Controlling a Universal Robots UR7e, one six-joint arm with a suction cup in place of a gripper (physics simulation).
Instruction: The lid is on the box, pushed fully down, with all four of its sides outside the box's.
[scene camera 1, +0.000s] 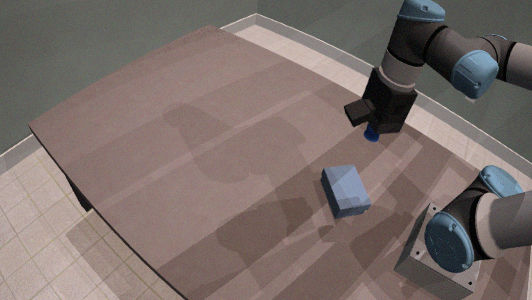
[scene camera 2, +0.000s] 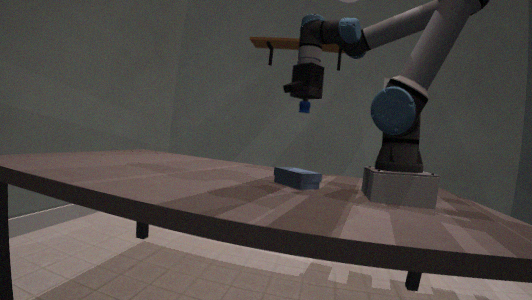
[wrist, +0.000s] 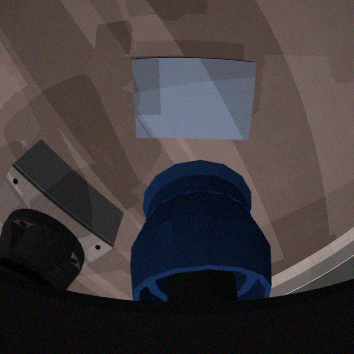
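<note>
A blue-grey lid lies flat on the box, covering its whole top. Its rim stands slightly outside the box's walls on the sides that show in the scene views. The lid looks level; the far sides are hidden. The box stands on the table. My gripper, a blue suction cup, hangs high above the table, behind the box in the first scene view. It is open, holds nothing and is well apart from the lid.
The arm's grey base block stands on the table to the right of the box in the scene views. A wooden shelf is mounted on the wall behind the arm.
</note>
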